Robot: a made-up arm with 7 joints.
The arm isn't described. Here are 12 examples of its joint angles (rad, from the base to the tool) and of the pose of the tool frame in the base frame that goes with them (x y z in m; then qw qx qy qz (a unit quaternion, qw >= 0)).
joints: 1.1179 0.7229 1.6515 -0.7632 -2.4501 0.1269 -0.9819
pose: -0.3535 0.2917 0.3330 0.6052 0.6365 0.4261 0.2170
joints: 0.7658 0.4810 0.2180 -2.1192 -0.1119 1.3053 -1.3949
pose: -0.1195 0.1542 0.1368 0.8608 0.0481 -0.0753 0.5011
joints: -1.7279 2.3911 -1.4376 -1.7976 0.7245 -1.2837 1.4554
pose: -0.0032 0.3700 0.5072 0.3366 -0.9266 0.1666 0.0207
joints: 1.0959 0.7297 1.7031 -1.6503 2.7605 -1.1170 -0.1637
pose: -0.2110 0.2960 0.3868 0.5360 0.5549 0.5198 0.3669
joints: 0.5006 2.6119 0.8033 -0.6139 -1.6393 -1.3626 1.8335
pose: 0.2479 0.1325 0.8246 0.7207 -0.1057 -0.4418 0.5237
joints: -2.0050 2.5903 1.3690 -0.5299 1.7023 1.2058 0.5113
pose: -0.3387 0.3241 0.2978 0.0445 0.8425 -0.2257 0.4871
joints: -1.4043 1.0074 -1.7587 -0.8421 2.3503 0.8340 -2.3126
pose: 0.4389 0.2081 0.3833 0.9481 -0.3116 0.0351 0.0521
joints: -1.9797 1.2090 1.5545 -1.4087 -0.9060 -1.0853 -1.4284
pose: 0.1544 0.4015 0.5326 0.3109 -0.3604 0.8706 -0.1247
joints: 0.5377 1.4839 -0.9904 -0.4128 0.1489 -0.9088 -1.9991
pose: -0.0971 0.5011 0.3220 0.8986 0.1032 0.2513 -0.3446
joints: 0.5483 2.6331 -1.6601 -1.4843 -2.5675 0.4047 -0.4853
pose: 0.0823 0.2669 0.6248 0.2624 0.1189 0.6186 -0.7310
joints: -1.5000 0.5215 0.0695 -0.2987 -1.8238 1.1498 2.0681
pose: 0.5191 0.0430 0.4110 0.2072 0.6792 0.6917 -0.1317
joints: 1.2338 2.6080 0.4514 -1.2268 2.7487 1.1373 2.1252
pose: 0.3855 0.2315 0.4850 0.7226 -0.0714 0.2702 -0.6322
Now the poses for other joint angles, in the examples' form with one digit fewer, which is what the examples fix.
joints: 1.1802 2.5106 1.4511 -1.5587 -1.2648 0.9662 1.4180
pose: 0.332 0.156 0.539 0.381 -0.572 -0.655 -0.315
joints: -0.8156 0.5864 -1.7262 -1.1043 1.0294 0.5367 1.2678
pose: 0.320 0.070 0.070 0.231 -0.348 -0.061 0.907
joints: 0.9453 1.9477 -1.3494 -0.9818 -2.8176 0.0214 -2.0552
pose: -0.062 0.411 0.436 0.500 0.249 -0.249 0.791
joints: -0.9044 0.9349 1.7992 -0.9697 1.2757 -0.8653 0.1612
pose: 0.258 0.420 0.332 0.764 0.316 0.275 0.490
